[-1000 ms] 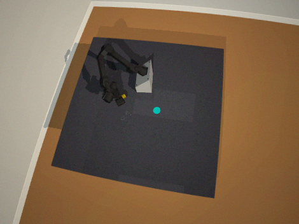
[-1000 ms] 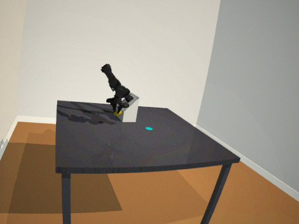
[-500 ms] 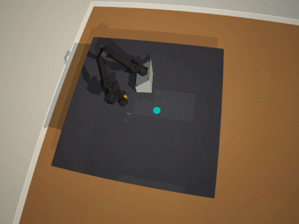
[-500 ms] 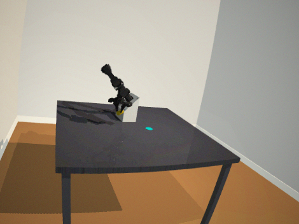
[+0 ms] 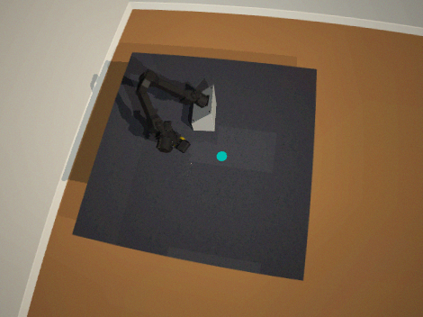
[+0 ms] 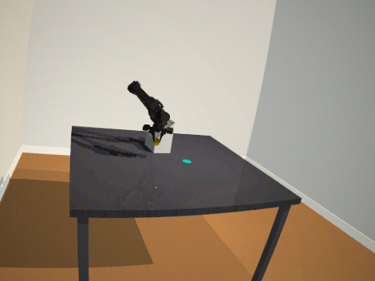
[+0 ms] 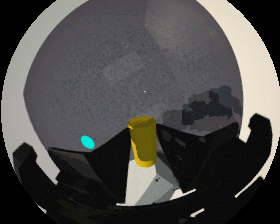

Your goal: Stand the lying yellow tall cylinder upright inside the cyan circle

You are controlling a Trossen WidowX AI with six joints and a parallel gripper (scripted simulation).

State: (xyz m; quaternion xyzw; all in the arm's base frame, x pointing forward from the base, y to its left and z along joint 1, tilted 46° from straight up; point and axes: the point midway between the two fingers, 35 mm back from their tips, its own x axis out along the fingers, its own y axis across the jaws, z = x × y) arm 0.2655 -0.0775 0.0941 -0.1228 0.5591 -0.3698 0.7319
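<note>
Now: gripper tip 240 mm to the right of the cyan circle, 130 mm above it and 20 mm past it. From my gripper tip the other things lie so: yellow cylinder 20 mm behind, 10 mm to the left.
</note>
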